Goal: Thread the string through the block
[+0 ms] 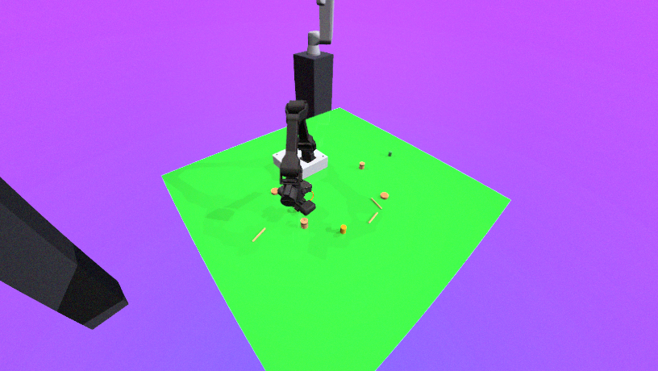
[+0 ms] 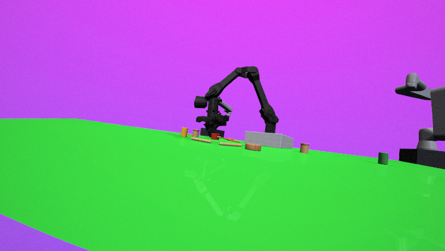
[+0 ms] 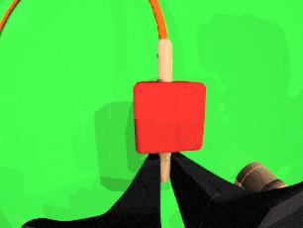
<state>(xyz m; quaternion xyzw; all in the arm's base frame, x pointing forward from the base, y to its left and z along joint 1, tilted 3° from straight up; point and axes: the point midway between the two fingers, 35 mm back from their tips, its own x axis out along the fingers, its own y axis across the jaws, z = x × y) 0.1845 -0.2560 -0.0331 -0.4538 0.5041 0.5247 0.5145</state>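
My gripper tip is now 3 cm to the right of the red block and 1 cm below it. Round my gripper tip: round wooden button: 17 cm behind, 1 cm to the left; thin wooden stick: 4 cm to the left, 1 cm above; tan cylinder: 8 cm ahead, 4 cm to the right, 1 cm above.
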